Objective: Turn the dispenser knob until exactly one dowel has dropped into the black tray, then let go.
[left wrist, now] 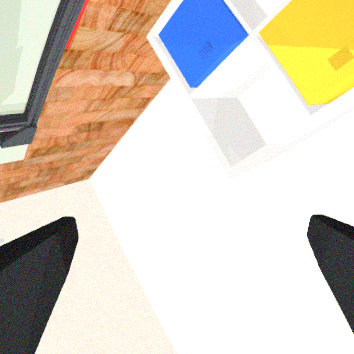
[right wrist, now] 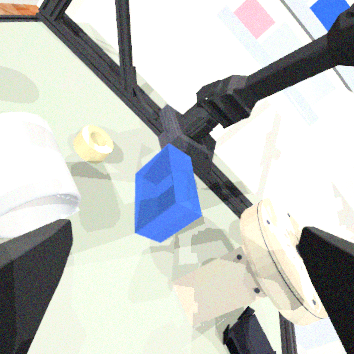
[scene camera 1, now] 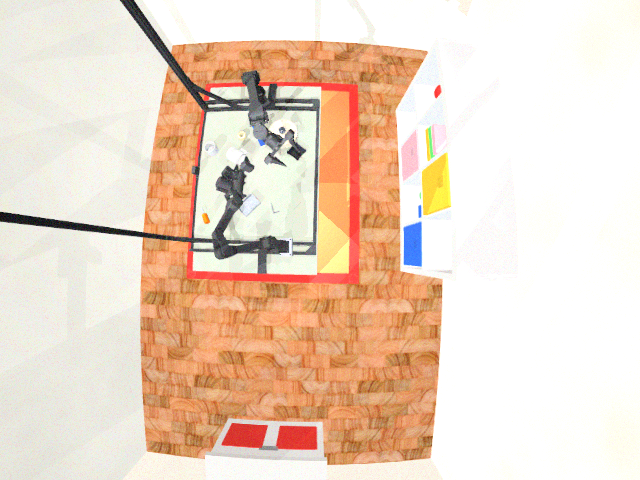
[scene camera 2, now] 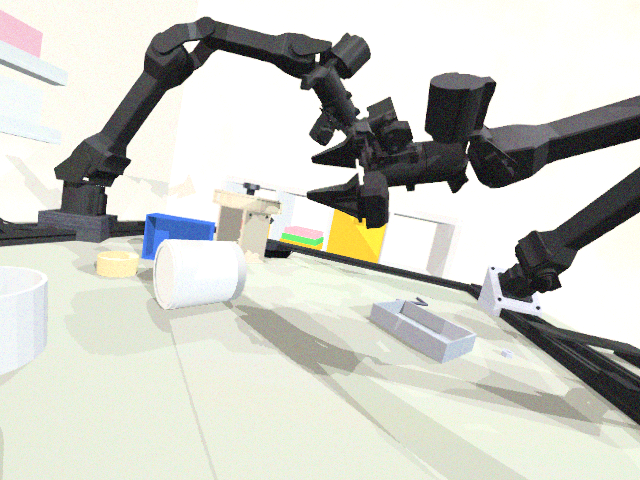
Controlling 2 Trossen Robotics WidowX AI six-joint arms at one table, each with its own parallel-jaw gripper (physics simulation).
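Places are measured from the left arm's base along level axes (x ahead, y left, z up), in millimetres.
Pixels of known places: left gripper, fingertip midpoint: (left wrist: pixel 193 226) (scene camera 1: pixel 293 159); right gripper, fingertip midpoint: (right wrist: pixel 188 234) (scene camera 1: pixel 241 160) (scene camera 2: pixel 309 176); left arm's base, origin of the base link: (right wrist: pixel 187 128) (scene camera 1: pixel 259 100) (scene camera 2: pixel 82 213); right arm's base, origin of the base link: (scene camera 1: pixel 285 247) (scene camera 2: pixel 514 287).
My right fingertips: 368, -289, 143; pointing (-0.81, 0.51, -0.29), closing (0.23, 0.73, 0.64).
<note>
Ahead of a thing's pixels: the offset from my right fingertips to its top centre, as dx, dy, dz. "spot": to the spot under its first point.
The cream dispenser @[-39, +273, -43] (scene camera 1: pixel 292 124) (scene camera 2: pixel 254 227) (right wrist: pixel 267 267) has a round drum on top. Its dark knob @[-39, +273, -15] (scene camera 1: pixel 281 130) (scene camera 2: pixel 251 188) stands on the drum; in the right wrist view the knob does not show. The black tray @[+46, +300, -166] (scene camera 2: pixel 278 251) (right wrist: pixel 251 334) is at the dispenser's foot, partly hidden; its inside cannot be seen. No dowel shows. My left gripper (scene camera 1: pixel 292 159) (left wrist: pixel 193 226) is open and empty, beside the dispenser in scene camera 1, and mostly hidden behind the right gripper in scene camera 2. My right gripper (scene camera 2: pixel 310 177) (right wrist: pixel 188 234) is open and empty, raised above the table, apart from the dispenser.
A white cylinder @[spot: -107, -14, -110] (scene camera 1: pixel 236 155) (scene camera 2: pixel 199 272) (right wrist: pixel 27 170) lies on its side. A blue box @[-169, +171, -110] (scene camera 2: pixel 180 232) (right wrist: pixel 188 210) and a yellow ring @[-241, +76, -165] (scene camera 2: pixel 117 266) (right wrist: pixel 81 150) are near the dispenser. A grey tray @[+164, -115, -165] (scene camera 1: pixel 249 205) (scene camera 2: pixel 449 350), a white cup @[-270, -126, -135] (scene camera 1: pixel 210 148) (scene camera 2: pixel 23 320) and an orange item @[+66, -372, -160] (scene camera 1: pixel 205 218) are also there.
</note>
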